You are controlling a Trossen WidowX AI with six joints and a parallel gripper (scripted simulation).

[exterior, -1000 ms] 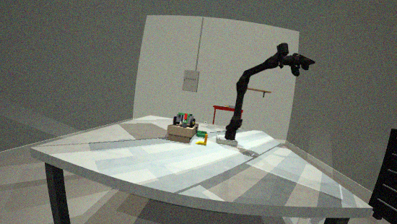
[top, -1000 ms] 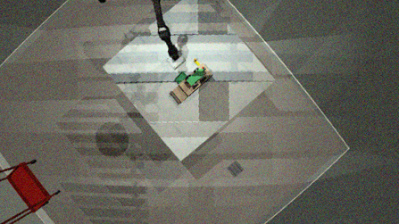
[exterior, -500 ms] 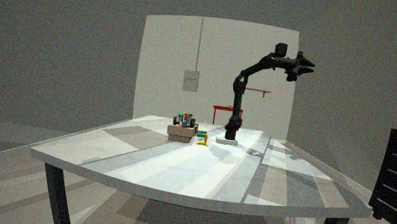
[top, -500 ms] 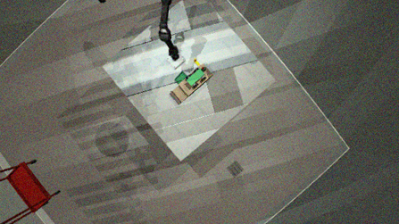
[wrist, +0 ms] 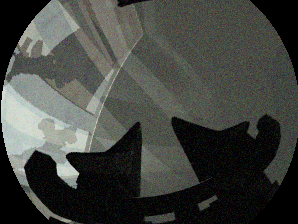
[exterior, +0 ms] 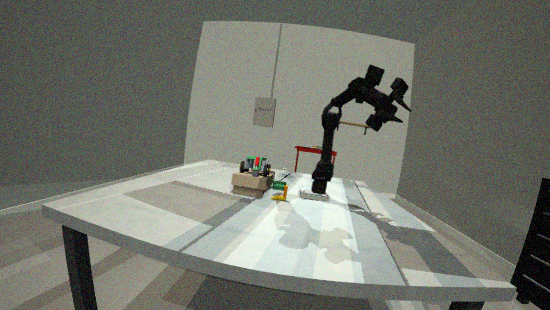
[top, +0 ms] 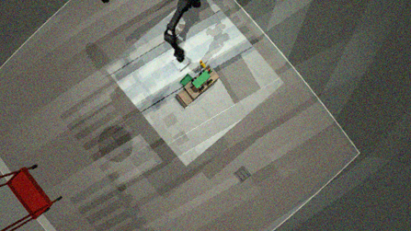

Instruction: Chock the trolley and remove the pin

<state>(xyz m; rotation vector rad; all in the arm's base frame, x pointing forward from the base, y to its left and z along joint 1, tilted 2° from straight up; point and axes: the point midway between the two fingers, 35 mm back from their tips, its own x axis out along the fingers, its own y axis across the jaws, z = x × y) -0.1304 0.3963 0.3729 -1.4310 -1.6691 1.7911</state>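
Now: gripper tip 34 cm short of the yellow chock, 30 cm to the left of it and 37 cm above it. Also, from my gripper tip: green trolley (47 cm ahead, 43 cm to the right, 28 cm below); then red-headed stop pin (46 cm ahead, 32 cm to the right, 26 cm below); then tan ramp (47 cm ahead, 43 cm to the right, 34 cm below).
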